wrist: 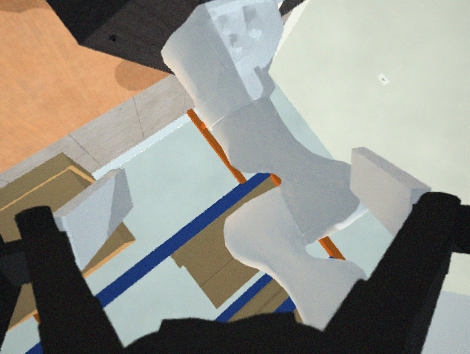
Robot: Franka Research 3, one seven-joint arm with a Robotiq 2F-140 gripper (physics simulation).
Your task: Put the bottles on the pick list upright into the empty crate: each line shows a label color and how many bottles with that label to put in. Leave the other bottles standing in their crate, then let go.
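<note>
My gripper (237, 178) is wide open, with one pale finger pad at the left and the other at the right of the wrist view. No bottle shows between the pads. The bottles, their crate, the empty crate and the pick list do not show in this view.
Light grey links of the robot's own arm (295, 165) cross the middle of the view, beyond the fingers. Behind them are a rack with blue beams (175, 241) and orange posts, and brown boxes (215, 275). A dark block (115, 30) shows at the upper left, over an orange-brown surface.
</note>
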